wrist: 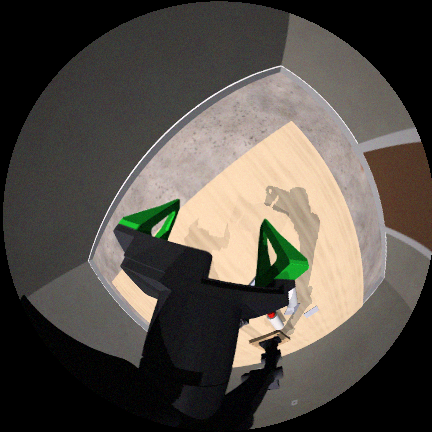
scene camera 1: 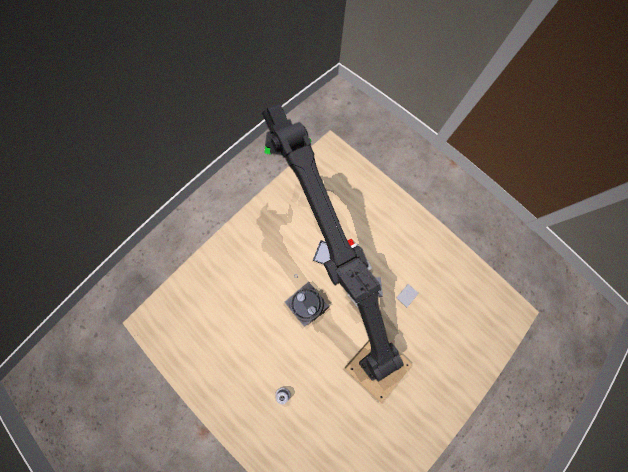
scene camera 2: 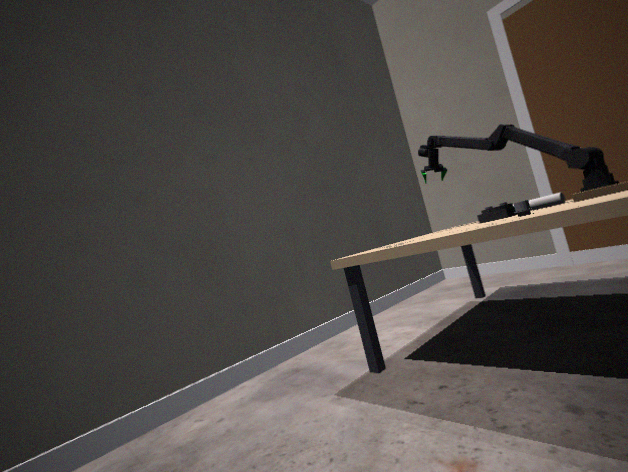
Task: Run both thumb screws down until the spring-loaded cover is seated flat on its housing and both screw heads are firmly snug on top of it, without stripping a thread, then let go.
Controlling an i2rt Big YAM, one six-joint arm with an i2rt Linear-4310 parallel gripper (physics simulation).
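Frame: origin at the arm's base, x right, y ahead, z up, level; metres.
Seen in the pictures: gripper, fingertip midpoint: (wrist: 220, 212) (scene camera 2: 434, 182); arm's base, link origin: (wrist: 269, 341) (scene camera 1: 376, 361) (scene camera 2: 600, 188).
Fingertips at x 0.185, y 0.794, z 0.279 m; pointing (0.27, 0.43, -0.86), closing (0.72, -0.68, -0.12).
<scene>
Pixels of each thing's top centre, then the offset from my fingertips to it. "*": a spot on its surface instead.
- dark square housing, surface spot: (scene camera 1: 289, 304) * dx -0.321, dy -0.413, dz -0.265 m
- low dark block, top centre: (scene camera 1: 306, 303) (scene camera 2: 496, 207) dx -0.266, dy -0.451, dz -0.249 m
- silvery round part, top centre: (scene camera 2: 520, 201) (scene camera 1: 282, 398) dx -0.548, dy -0.675, dz -0.256 m
- grey square plate, top centre: (scene camera 1: 407, 295) (wrist: 311, 311) dx +0.086, dy -0.683, dz -0.302 m
- pale tray-like piece, top centre: (scene camera 1: 326, 253) dx -0.076, dy -0.337, dz -0.285 m
- red-tipped item, surface spot: (scene camera 1: 351, 242) * dx +0.031, dy -0.365, dz -0.265 m
- tiny part, top centre: (scene camera 1: 296, 275) dx -0.233, dy -0.334, dz -0.303 m
The dark square housing (scene camera 1: 289, 304) stands on the table left of the arm's base in scene camera 1. Its round dark cover (scene camera 1: 306, 304) carries two light slotted screw heads, one (scene camera 1: 301, 296) toward the upper left and one (scene camera 1: 311, 310) toward the lower right. Whether the cover is flat or the heads touch it cannot be told. In scene camera 2 a low dark block (scene camera 2: 489, 215), seemingly the housing, shows two bumps on top. My gripper (scene camera 1: 288, 146) (scene camera 2: 434, 181) (wrist: 220, 212) is open and empty, fingers down, high and well away from the housing. The gripper body hides the housing in the wrist view.
A silvery round part (scene camera 1: 282, 395) stands at the lower left. A grey square plate (scene camera 1: 407, 295) lies right of the arm. A pale tray-like piece (scene camera 1: 321, 252) and a red-tipped item (scene camera 1: 351, 242) lie partly under the arm. A tiny part (scene camera 1: 295, 276) lies near the housing.
</scene>
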